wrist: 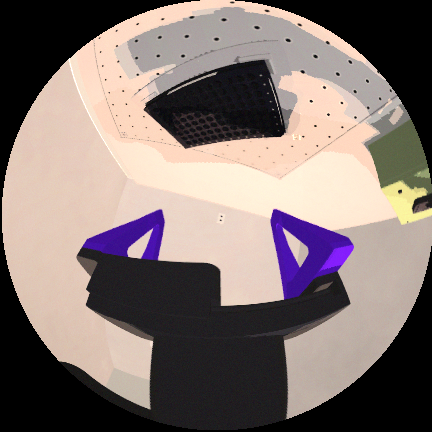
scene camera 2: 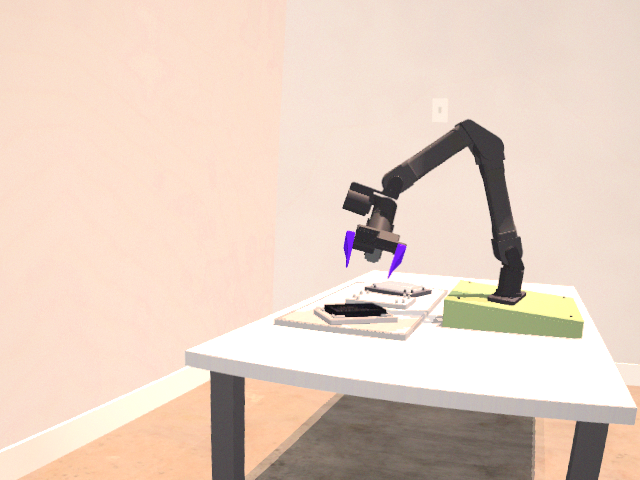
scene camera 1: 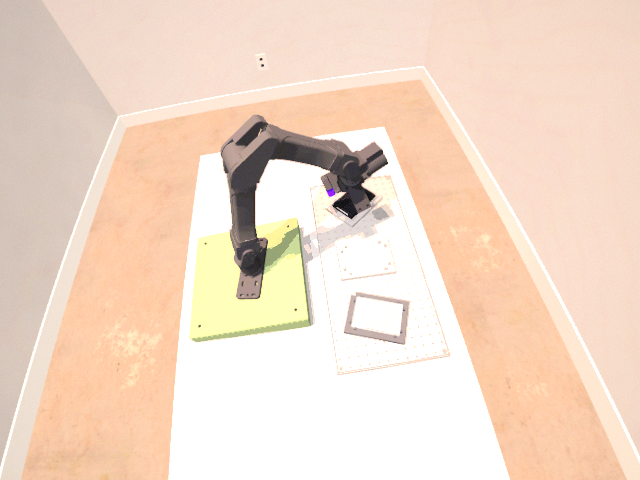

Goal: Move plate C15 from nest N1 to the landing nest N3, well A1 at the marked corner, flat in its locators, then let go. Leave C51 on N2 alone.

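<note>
The black well plate C15 [scene camera 1: 343, 207] [scene camera 2: 355, 310] [wrist: 225, 107] lies in the pale nest N1 [scene camera 1: 353, 222] [scene camera 2: 379, 319] at one end of the pegboard. Its label is not readable now. My gripper [scene camera 1: 347, 199] [scene camera 2: 367, 272] [wrist: 217, 214] is open and empty, well above the plate; its purple fingers are wide apart and touch nothing. The arm hides part of the plate in scene camera 1. A white nest [scene camera 1: 368, 258] [scene camera 2: 381, 303] with small posts sits mid-board. Beyond it a grey frame nest [scene camera 1: 376, 337] surrounds a white rectangle [scene camera 1: 378, 315] [scene camera 2: 398, 285]. Which is N2 or N3 is not readable.
The perforated board [scene camera 1: 429, 335] [scene camera 2: 310, 324] lies on the white table [scene camera 1: 310, 423] [scene camera 2: 465, 366]. The arm's base stands on a raised yellow-green block [scene camera 1: 222, 310] [scene camera 2: 511, 321] [wrist: 395, 195] beside the board. A wall with a socket stands beyond the table.
</note>
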